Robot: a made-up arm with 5 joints.
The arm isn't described. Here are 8 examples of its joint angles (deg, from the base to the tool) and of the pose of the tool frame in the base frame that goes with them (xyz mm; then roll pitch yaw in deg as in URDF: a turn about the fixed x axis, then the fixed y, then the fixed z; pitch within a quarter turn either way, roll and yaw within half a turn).
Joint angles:
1: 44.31 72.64 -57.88 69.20 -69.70
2: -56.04 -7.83 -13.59 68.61 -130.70
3: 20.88 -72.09 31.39 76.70 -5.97
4: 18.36 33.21 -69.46 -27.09 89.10
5: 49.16 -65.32 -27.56 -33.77 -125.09
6: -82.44 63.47 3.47 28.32 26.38
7: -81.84 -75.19 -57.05 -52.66 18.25
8: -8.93 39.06 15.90 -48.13 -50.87
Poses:
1: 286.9 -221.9 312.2 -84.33 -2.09 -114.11
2: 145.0 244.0 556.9 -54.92 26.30 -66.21
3: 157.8 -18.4 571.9 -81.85 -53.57 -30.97
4: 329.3 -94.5 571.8 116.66 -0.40 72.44
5: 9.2 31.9 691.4 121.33 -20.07 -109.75
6: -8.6 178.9 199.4 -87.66 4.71 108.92
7: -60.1 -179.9 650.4 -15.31 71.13 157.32
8: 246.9 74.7 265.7 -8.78 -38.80 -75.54
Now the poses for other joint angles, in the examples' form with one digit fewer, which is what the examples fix.
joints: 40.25 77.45 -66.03 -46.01 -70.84
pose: 305 -205 339 36.1 -15.7 -141.4
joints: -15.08 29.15 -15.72 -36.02 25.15
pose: 328 118 384 135.6 -56.7 144.4
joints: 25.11 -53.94 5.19 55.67 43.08
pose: 163 -45 609 -169.9 -46.5 57.5
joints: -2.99 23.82 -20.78 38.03 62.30
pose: 324 36 416 -135.5 -20.5 74.0
